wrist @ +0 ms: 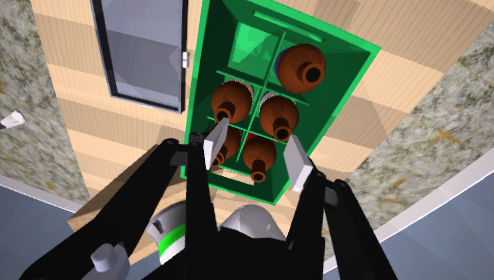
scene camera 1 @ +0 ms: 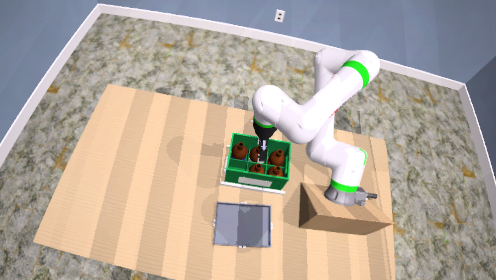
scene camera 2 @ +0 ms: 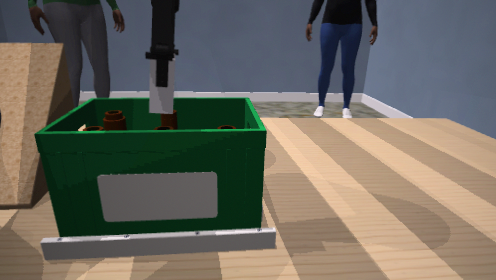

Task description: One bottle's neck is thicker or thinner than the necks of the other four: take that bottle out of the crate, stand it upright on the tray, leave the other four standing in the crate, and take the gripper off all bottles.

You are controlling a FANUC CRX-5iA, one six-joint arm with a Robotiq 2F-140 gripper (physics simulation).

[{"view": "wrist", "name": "gripper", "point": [257, 136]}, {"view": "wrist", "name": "crate compartment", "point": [252, 50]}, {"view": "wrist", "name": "grey tray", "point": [142, 55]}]
